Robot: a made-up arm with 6 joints. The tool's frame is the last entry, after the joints.
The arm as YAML. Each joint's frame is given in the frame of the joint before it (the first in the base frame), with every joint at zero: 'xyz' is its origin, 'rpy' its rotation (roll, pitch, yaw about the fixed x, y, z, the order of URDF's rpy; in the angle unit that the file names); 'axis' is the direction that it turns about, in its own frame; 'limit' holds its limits. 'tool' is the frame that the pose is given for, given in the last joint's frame.
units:
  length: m
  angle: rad
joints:
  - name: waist
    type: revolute
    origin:
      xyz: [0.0, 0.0, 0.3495]
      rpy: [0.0, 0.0, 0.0]
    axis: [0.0, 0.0, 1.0]
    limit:
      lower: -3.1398
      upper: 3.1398
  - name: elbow
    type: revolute
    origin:
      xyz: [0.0, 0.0, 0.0]
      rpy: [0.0, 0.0, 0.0]
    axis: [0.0, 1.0, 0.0]
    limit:
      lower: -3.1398
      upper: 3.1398
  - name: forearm
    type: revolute
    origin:
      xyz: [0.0, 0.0, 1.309]
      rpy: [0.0, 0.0, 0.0]
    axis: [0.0, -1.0, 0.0]
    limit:
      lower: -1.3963
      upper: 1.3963
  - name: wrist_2
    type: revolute
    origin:
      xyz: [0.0, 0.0, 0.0]
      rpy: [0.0, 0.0, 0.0]
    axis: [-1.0, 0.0, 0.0]
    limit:
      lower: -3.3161
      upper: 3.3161
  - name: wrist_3
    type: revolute
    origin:
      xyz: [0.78, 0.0, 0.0]
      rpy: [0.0, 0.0, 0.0]
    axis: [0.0, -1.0, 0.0]
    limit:
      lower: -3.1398
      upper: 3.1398
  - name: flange
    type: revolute
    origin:
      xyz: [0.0, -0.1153, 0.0]
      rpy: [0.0, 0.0, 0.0]
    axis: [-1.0, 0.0, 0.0]
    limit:
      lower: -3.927
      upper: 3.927
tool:
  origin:
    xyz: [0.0, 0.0, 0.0]
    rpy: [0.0, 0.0, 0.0]
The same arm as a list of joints. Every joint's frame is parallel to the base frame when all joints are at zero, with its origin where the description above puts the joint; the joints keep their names.
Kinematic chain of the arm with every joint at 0, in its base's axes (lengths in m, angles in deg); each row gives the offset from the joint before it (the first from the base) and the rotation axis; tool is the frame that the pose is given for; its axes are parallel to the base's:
waist: xyz 0 0 0.3495 axis +z
elbow: xyz 0 0 0 axis +y
forearm: xyz 0 0 1.309 axis -y
wrist_2: xyz 0 0 0 axis -x
wrist_3: xyz 0.78 0 0 axis -y
flange: xyz 0 -0.1153 0 axis -x
tool: xyz 0 0 0
Joint limits (deg, base to tool): -179.9..179.9 -179.9..179.9 -80..80 -190..190 -179.9..179.9 -225..225

